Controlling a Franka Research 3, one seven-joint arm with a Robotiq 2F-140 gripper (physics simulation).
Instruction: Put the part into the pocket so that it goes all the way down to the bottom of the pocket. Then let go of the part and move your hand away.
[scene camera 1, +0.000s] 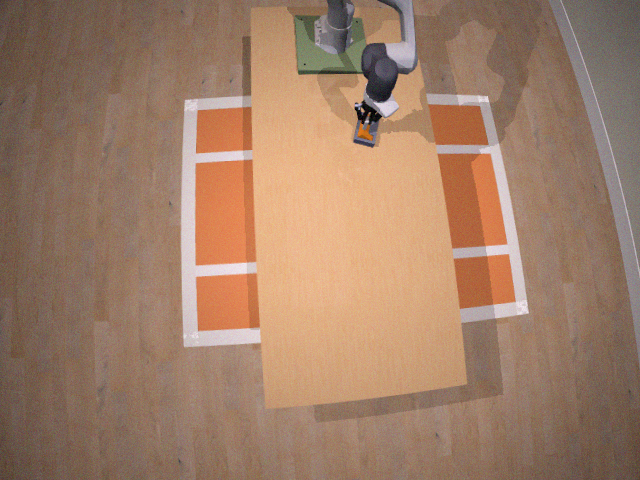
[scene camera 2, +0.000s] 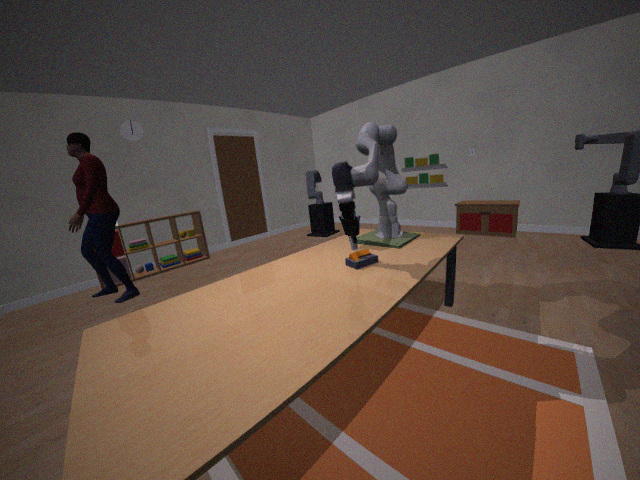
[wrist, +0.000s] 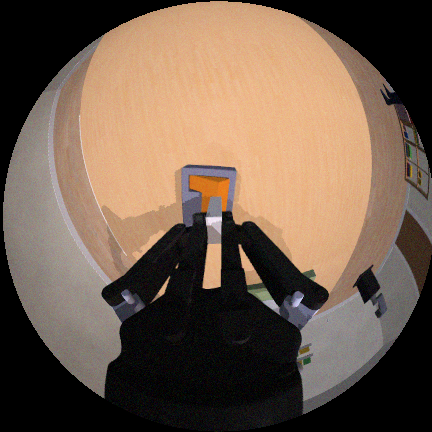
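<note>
An orange part (scene camera 1: 366, 134) (scene camera 2: 359, 254) (wrist: 207, 185) sits in the pocket of a grey-blue block (scene camera 1: 357, 140) (scene camera 2: 362, 263) (wrist: 186, 193) on the wooden table (scene camera 1: 347, 262) (scene camera 2: 223, 333) (wrist: 221, 100). In scene camera 2 the part's top shows a little above the block's rim. My gripper (scene camera 1: 367, 125) (scene camera 2: 353, 246) (wrist: 216, 206) is shut. Its fingertips point down at the near end of the part's narrow stem, just above the block. I cannot tell whether the tips touch the part.
The arm's green base plate (scene camera 1: 313, 57) (scene camera 2: 390, 239) lies at the table's far end, close behind the block. A person (scene camera 2: 94, 214) walks at the far left of the room near a low shelf unit (scene camera 2: 161, 219). Orange floor panels (scene camera 1: 223, 211) flank the table.
</note>
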